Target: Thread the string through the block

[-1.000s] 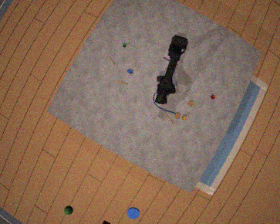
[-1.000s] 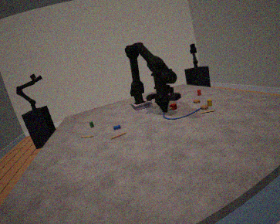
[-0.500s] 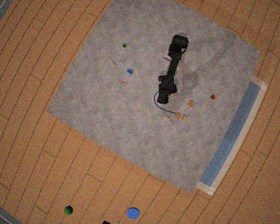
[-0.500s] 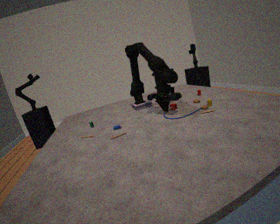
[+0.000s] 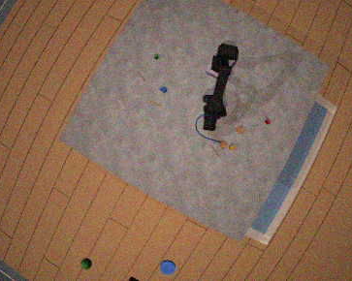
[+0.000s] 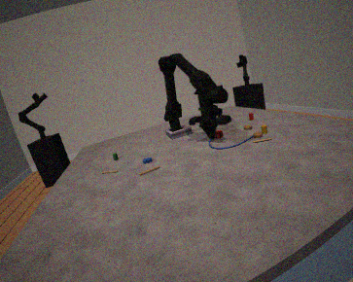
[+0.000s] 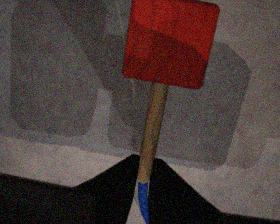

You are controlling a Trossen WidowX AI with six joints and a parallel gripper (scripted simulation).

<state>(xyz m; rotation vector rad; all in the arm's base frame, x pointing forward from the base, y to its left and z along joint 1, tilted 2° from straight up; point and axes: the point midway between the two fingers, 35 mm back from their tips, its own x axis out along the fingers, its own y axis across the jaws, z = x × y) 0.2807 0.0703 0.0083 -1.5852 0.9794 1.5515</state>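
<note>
My gripper tip is now 50 mm to the right of the red wooden block and 30 mm past it. Also, from my gripper tip: round button (160 mm to the left, 110 mm ahead, 10 mm below); yellow piece (210 mm to the left, 100 mm ahead); thin stick (10 mm to the left, 10 mm behind).
</note>
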